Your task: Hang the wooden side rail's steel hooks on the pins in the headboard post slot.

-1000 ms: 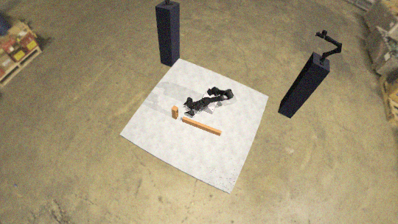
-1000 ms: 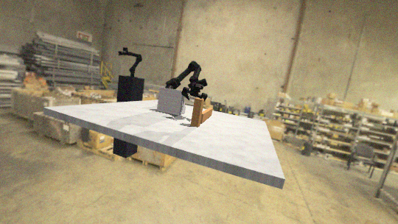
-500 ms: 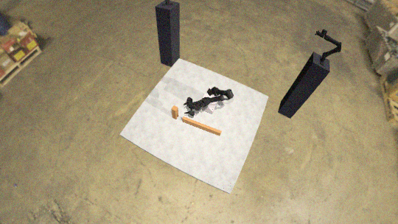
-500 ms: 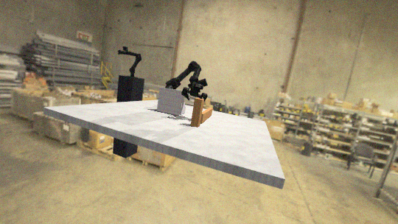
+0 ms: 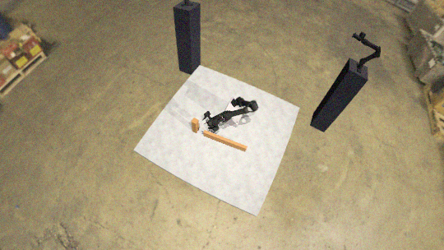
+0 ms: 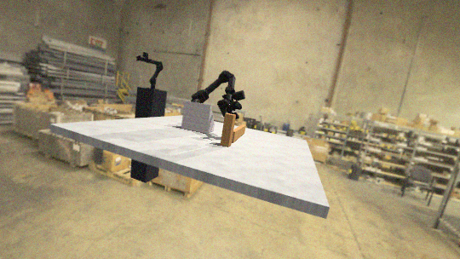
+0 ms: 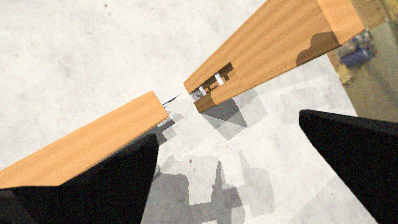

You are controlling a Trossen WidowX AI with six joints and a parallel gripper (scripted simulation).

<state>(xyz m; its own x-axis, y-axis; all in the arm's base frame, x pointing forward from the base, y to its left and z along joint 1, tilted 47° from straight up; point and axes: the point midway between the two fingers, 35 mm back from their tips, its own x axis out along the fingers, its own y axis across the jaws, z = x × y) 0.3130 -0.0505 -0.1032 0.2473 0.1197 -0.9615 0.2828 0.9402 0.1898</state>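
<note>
The wooden headboard post is 4 cm ahead of my gripper tip, 8 cm to the right of it and 5 cm below it.
</note>
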